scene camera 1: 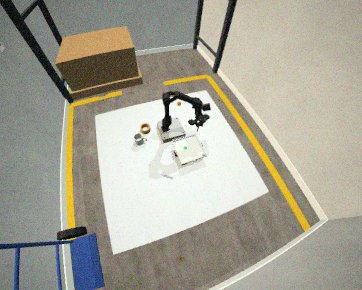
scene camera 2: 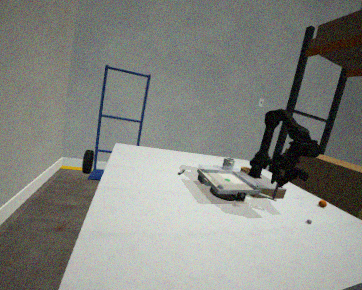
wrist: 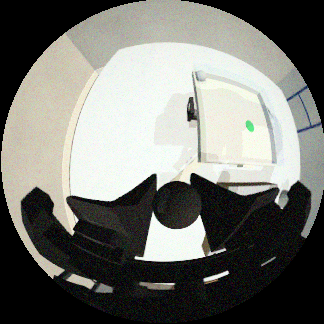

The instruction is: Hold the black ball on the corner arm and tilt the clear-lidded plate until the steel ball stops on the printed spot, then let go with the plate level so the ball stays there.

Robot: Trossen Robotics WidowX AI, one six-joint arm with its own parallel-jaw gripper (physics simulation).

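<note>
The black ball point(wrist: 177, 205) sits between the fingers of my gripper point(wrist: 173, 176) point(scene camera 1: 199, 123) point(scene camera 2: 278, 184), which is shut on it. The clear-lidded plate point(scene camera 1: 194, 154) point(scene camera 2: 240, 191) point(wrist: 225, 120) stands beside the arm's base; its exact tilt is hard to tell. The green printed spot point(scene camera 1: 185, 148) point(scene camera 2: 227, 180) point(wrist: 250, 126) shows on its floor, off to the right in the wrist view. The steel ball point(wrist: 201, 76) lies in the plate's far left corner in the wrist view, well apart from the spot. In the scene views I cannot make it out.
A grey mug point(scene camera 1: 139, 139) point(scene camera 2: 228, 162) and a brown ring point(scene camera 1: 145, 132) stand beside the arm's base point(scene camera 1: 172, 132). A small pen-like thing point(scene camera 1: 167, 176) point(scene camera 2: 181, 172) lies past the plate. An orange ball point(scene camera 1: 179, 104) point(scene camera 2: 323, 203) and a small grey ball point(scene camera 2: 309, 221) lie near the base.
</note>
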